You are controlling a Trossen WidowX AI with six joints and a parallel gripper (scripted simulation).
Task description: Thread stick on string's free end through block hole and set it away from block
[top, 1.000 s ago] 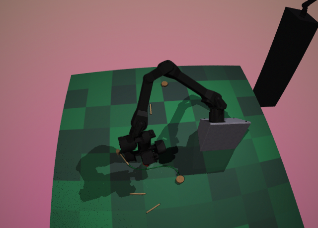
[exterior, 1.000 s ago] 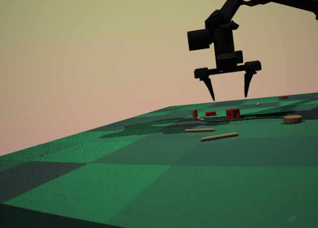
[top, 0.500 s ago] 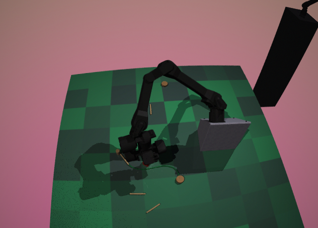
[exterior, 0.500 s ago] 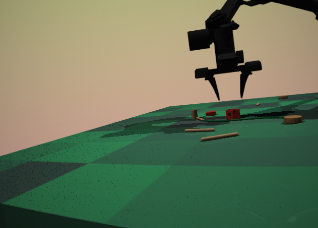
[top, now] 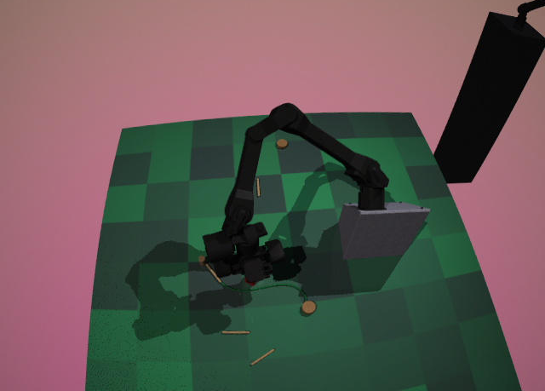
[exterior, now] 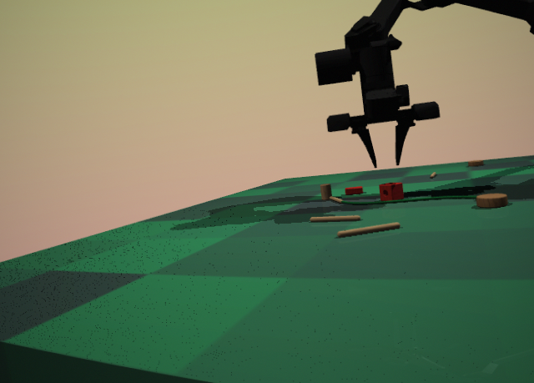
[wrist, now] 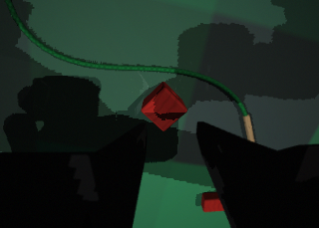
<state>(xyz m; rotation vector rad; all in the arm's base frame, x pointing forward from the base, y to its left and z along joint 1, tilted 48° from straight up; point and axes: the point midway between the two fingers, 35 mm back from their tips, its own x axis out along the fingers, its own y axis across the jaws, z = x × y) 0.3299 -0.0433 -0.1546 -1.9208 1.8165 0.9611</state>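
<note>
Now: the thin wooden stick 10 cm ahead of my gripper tip, 6 cm below it and 1 cm to the right of it. From my gripper tip the other things lie so: wooden peg (14 cm ahead, 6 cm to the right, 4 cm below); then round wooden button (16 cm behind, 10 cm to the left, 5 cm below); then flat red piece (12 cm to the right, 10 cm ahead, 5 cm below).
</note>
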